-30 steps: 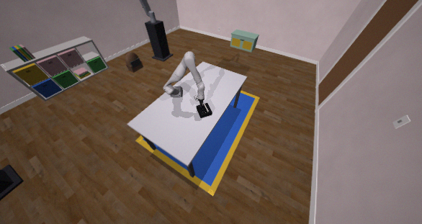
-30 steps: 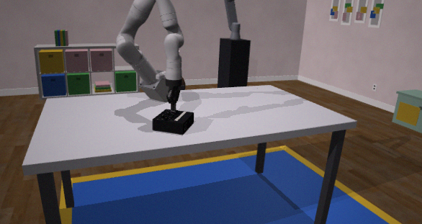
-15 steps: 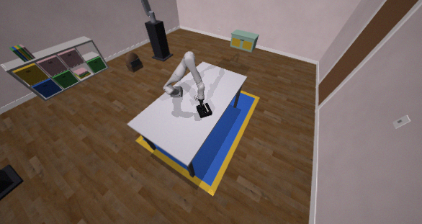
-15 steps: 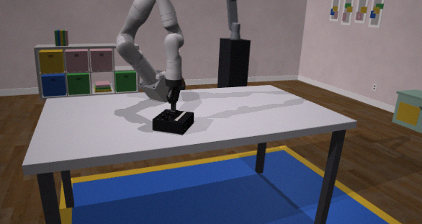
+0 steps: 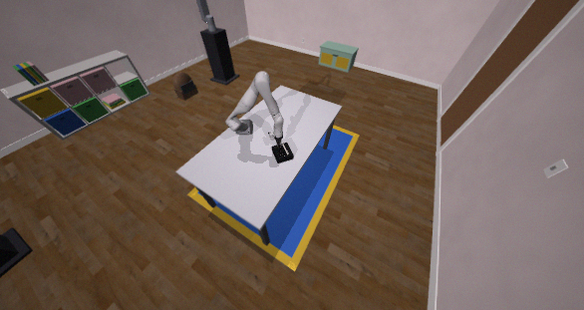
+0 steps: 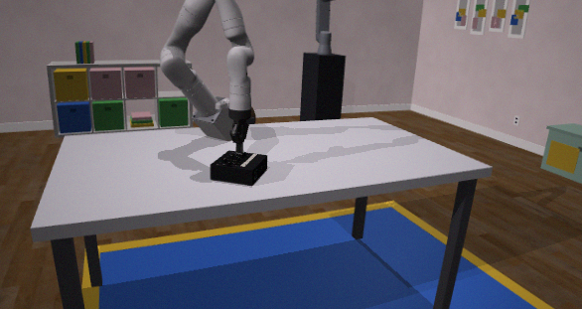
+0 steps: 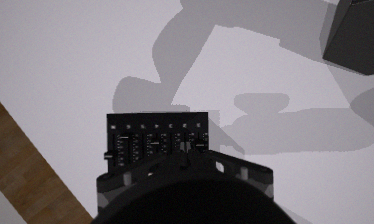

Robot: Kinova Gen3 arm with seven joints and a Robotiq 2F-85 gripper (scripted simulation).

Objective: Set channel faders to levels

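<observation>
Right now my hand is 9 cm short of the master fader cap, 7 cm to the left of it and 2 cm above it.
</observation>
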